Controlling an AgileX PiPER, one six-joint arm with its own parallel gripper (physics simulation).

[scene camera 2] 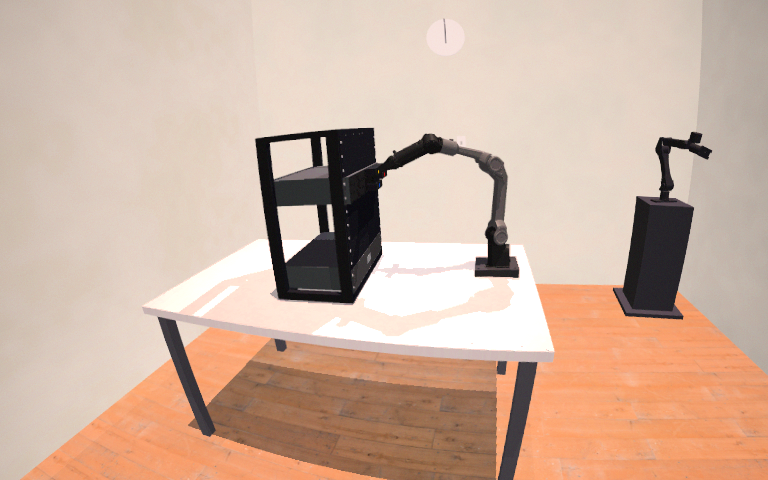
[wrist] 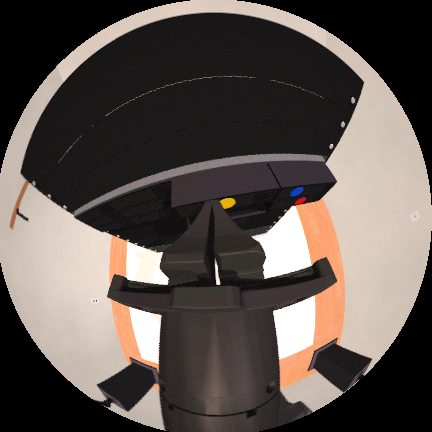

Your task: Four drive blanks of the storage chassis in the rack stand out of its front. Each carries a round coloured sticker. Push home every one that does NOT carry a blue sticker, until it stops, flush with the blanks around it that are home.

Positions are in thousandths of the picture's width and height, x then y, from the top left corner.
Scene:
A black rack shows in scene camera 2 (447, 543) and in the wrist view (330, 399).

